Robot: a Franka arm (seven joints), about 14 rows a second.
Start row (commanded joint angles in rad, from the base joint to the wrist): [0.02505 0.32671 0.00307 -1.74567 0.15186 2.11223 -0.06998]
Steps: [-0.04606 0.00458 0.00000 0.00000 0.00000 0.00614 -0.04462]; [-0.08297 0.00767 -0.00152 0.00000 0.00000 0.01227 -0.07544]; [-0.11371 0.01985 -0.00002 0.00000 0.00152 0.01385 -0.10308]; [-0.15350 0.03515 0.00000 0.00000 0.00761 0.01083 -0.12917]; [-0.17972 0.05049 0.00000 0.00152 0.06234 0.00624 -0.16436]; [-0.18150 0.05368 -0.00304 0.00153 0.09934 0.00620 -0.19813]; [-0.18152 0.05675 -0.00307 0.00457 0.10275 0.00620 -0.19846]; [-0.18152 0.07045 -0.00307 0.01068 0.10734 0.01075 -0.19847]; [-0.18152 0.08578 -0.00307 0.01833 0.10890 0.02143 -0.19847]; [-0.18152 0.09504 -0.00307 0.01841 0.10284 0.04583 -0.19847]
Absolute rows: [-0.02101 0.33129 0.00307 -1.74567 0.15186 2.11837 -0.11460]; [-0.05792 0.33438 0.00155 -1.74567 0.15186 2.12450 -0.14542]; [-0.08866 0.34656 0.00305 -1.74567 0.15338 2.12608 -0.17306]; [-0.12845 0.36186 0.00307 -1.74567 0.15947 2.12306 -0.19915]; [-0.15467 0.37720 0.00307 -1.74415 0.21420 2.11847 -0.23434]; [-0.15645 0.38039 0.00003 -1.74414 0.25120 2.11843 -0.26811]; [-0.15647 0.38346 0.00000 -1.74110 0.25461 2.11843 -0.26844]; [-0.15647 0.39716 0.00000 -1.73499 0.25920 2.12298 -0.26845]; [-0.15647 0.41249 0.00000 -1.72734 0.26076 2.13366 -0.26845]; [-0.15647 0.42175 0.00000 -1.72726 0.25470 2.15806 -0.26845]
